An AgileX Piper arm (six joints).
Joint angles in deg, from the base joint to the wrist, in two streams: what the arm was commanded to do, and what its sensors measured. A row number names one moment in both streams.
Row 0, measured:
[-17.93, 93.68, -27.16, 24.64, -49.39, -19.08]
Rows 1 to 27, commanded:
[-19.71, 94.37, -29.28, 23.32, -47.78, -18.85]
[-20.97, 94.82, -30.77, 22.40, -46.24, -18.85]
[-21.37, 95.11, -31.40, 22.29, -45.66, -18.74]
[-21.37, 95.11, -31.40, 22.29, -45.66, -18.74]
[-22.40, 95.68, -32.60, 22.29, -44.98, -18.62]
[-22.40, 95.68, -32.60, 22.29, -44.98, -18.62]
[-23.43, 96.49, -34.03, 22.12, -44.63, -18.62]
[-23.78, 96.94, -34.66, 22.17, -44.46, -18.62]
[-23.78, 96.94, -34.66, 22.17, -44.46, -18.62]
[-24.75, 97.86, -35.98, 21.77, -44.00, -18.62]
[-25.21, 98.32, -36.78, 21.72, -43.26, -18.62]
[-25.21, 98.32, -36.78, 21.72, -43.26, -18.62]
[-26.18, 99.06, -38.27, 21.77, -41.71, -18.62]
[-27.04, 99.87, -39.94, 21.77, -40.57, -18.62]
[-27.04, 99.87, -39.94, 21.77, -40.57, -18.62]
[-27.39, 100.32, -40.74, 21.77, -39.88, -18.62]
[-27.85, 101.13, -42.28, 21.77, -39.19, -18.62]
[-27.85, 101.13, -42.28, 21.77, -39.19, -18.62]
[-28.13, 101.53, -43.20, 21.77, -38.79, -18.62]
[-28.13, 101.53, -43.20, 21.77, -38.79, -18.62]
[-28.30, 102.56, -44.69, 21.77, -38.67, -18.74]
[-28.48, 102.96, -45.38, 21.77, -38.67, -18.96]
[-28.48, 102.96, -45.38, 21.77, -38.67, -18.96]
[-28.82, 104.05, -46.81, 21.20, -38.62, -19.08]
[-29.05, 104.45, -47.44, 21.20, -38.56, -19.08]
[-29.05, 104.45, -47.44, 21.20, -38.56, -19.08]
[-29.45, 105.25, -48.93, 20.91, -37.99, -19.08]
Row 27, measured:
[-28.59, 104.39, -46.87, 21.83, -38.90, -18.68]
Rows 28 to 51, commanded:
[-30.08, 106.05, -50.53, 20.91, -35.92, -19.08]
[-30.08, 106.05, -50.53, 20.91, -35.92, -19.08]
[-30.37, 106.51, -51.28, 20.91, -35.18, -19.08]
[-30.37, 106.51, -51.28, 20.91, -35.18, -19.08]
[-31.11, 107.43, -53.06, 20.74, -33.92, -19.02]
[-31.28, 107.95, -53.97, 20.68, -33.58, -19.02]
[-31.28, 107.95, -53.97, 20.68, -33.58, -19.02]
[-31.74, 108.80, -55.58, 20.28, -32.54, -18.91]
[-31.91, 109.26, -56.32, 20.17, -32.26, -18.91]
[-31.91, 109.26, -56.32, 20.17, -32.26, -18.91]
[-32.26, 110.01, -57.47, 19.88, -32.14, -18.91]
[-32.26, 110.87, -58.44, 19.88, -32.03, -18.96]
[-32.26, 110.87, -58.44, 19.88, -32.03, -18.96]
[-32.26, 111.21, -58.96, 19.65, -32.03, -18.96]
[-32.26, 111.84, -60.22, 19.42, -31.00, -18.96]
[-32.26, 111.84, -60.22, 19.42, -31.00, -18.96]
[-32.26, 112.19, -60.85, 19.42, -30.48, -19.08]
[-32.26, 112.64, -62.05, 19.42, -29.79, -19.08]
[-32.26, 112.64, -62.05, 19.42, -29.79, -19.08]
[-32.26, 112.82, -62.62, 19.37, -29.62, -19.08]
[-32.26, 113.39, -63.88, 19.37, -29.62, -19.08]
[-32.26, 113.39, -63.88, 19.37, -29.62, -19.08]
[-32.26, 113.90, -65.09, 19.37, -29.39, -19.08]
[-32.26, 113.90, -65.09, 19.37, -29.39, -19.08]
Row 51, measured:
[-32.95, 113.39, -62.34, 22.52, -28.88, -18.68]
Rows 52 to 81, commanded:
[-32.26, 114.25, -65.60, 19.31, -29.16, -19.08]
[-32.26, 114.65, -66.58, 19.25, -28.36, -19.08]
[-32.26, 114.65, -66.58, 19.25, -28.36, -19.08]
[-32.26, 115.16, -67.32, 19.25, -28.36, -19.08]
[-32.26, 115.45, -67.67, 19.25, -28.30, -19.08]
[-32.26, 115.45, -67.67, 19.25, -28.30, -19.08]
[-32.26, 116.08, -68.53, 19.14, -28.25, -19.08]
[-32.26, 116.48, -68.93, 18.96, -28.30, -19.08]
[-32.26, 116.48, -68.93, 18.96, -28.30, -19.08]
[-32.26, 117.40, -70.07, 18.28, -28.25, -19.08]
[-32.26, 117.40, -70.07, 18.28, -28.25, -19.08]
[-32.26, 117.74, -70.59, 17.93, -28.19, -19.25]
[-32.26, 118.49, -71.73, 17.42, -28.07, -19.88]
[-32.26, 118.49, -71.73, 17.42, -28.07, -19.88]
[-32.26, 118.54, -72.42, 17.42, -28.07, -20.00]
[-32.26, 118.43, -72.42, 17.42, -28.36, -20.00]
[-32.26, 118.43, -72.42, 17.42, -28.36, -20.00]
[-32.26, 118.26, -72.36, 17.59, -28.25, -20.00]
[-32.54, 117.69, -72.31, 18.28, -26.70, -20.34]
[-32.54, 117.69, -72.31, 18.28, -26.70, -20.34]
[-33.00, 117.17, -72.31, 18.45, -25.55, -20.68]
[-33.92, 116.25, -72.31, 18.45, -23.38, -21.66]
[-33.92, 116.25, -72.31, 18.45, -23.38, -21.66]
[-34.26, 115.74, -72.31, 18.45, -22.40, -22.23]
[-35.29, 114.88, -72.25, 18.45, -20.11, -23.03]
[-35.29, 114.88, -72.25, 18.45, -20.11, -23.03]
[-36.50, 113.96, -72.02, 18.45, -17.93, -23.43]
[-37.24, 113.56, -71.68, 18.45, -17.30, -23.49]
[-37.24, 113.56, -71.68, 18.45, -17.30, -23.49]
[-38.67, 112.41, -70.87, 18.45, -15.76, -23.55]
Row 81, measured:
[-37.07, 114.48, -70.99, 19.31, -17.70, -22.98]
